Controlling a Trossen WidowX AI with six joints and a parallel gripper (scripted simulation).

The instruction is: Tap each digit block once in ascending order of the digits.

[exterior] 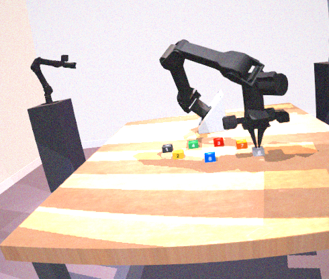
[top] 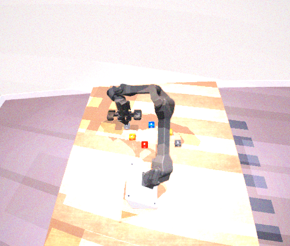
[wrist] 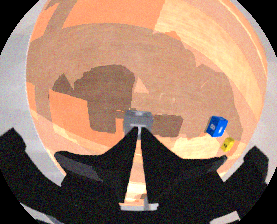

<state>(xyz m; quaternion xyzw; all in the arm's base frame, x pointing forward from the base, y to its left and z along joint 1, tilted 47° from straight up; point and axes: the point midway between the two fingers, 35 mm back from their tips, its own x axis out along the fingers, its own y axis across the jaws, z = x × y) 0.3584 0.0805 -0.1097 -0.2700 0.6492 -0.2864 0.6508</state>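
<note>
Now: the orange block 8 cm behind my gripper tip, 4 cm to the right of it and 1 cm below it. Round my gripper tip: green block (19 cm to the right, 14 cm behind, 1 cm below); red block (13 cm behind, 11 cm to the right, 1 cm below); blue block (14 cm to the right, 1 cm below).
</note>
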